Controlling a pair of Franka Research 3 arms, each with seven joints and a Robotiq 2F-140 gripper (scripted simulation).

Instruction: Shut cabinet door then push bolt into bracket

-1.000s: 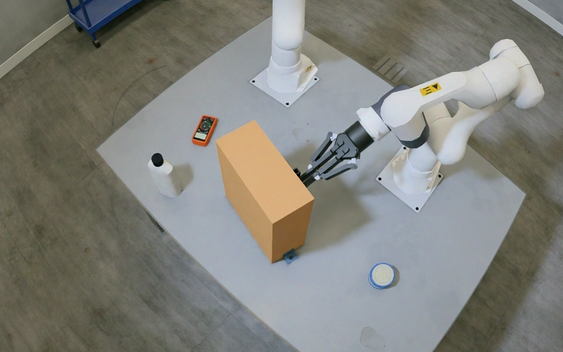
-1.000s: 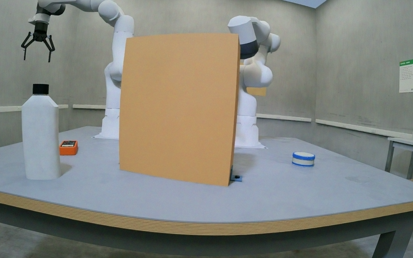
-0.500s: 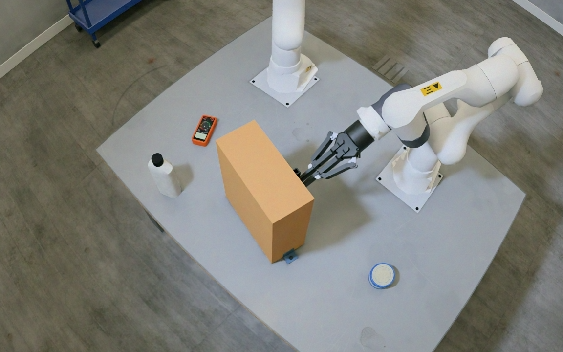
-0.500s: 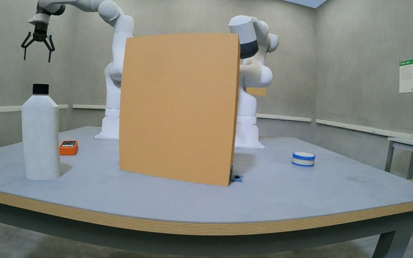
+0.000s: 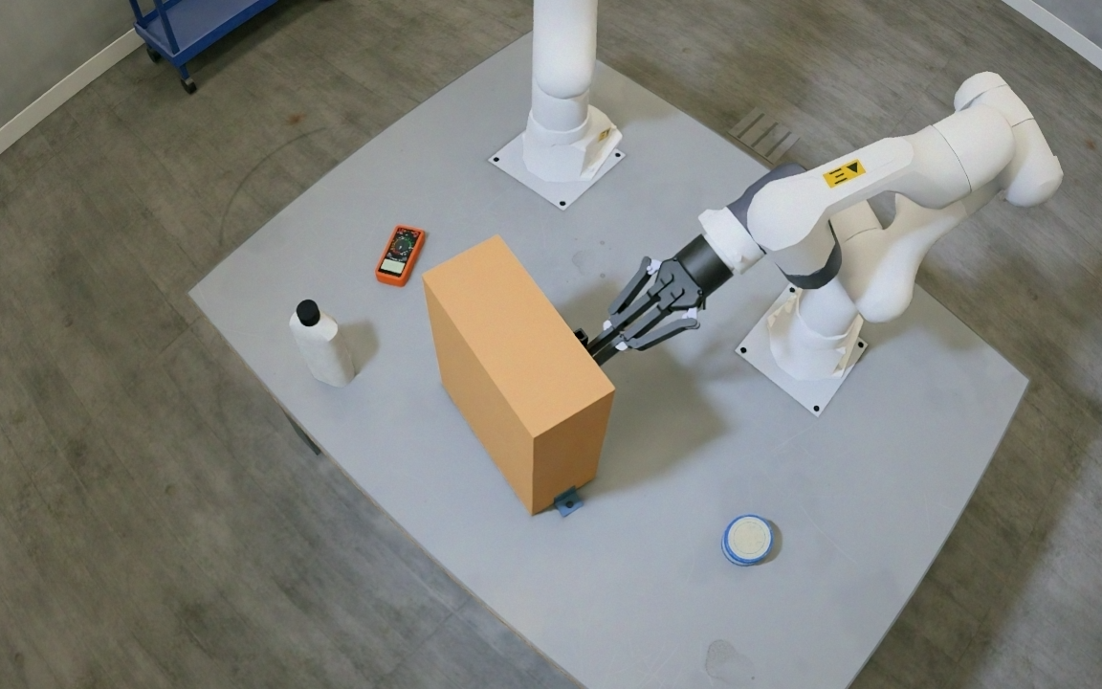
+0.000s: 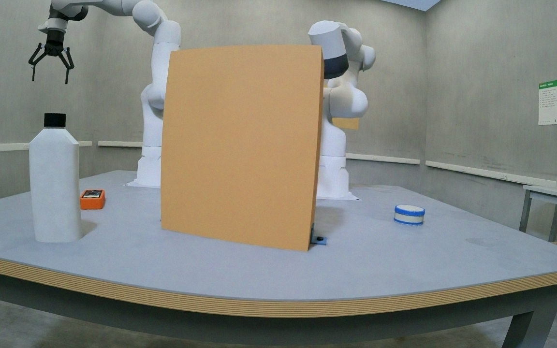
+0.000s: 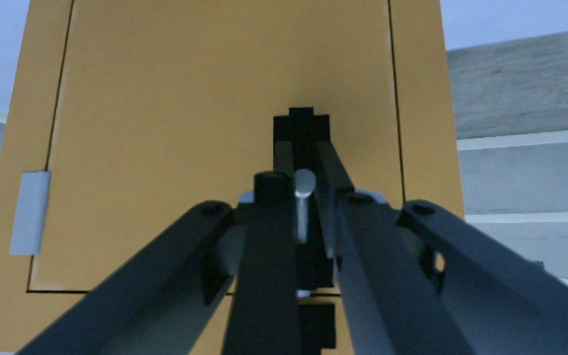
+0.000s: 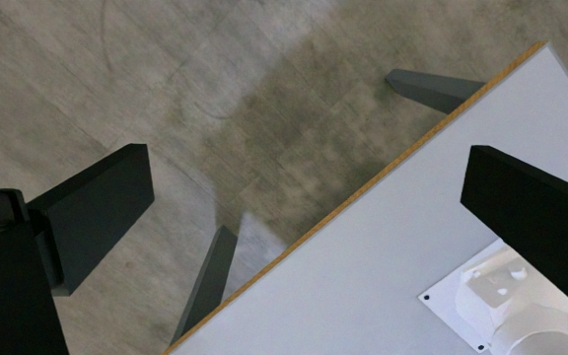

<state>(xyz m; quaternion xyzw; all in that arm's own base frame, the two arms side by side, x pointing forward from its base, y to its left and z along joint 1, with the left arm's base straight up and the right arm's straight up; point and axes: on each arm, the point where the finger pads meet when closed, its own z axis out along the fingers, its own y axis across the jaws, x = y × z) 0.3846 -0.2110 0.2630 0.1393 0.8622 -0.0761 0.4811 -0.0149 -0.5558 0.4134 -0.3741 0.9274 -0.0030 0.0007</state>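
Observation:
Right now the tan cabinet is 9 cm ahead of my left hand, 8 cm to the right of it and 9 cm below it. Round my left hand: blue-and-white round tin 1 cm behind, 35 cm to the left, 24 cm below.

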